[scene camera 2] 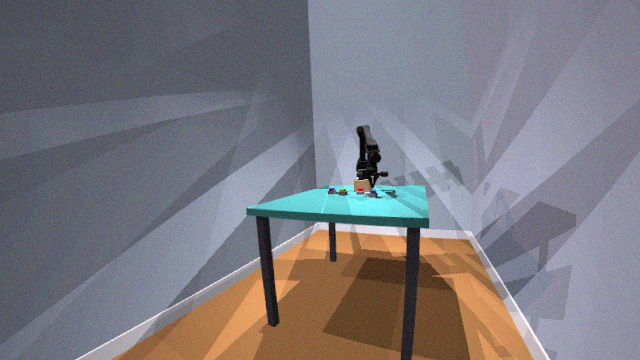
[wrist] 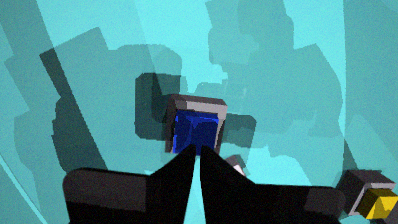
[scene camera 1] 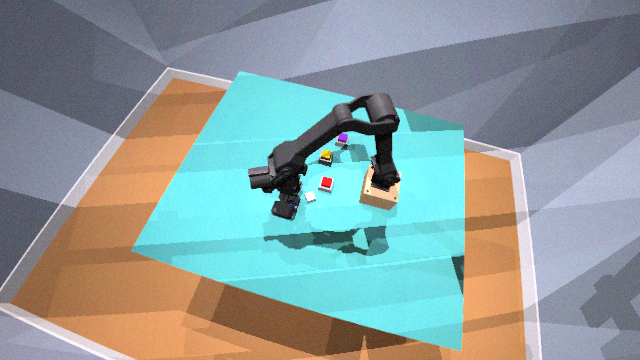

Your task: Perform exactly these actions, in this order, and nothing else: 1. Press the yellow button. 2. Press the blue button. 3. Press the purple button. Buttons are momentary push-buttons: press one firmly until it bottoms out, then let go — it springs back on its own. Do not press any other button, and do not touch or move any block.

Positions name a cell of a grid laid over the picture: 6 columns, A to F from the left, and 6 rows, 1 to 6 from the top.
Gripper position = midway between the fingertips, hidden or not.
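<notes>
A blue button (wrist: D4) is present. Gripper (scene camera 1: C4), (wrist: C5): shut, holding nothing.
</notes>
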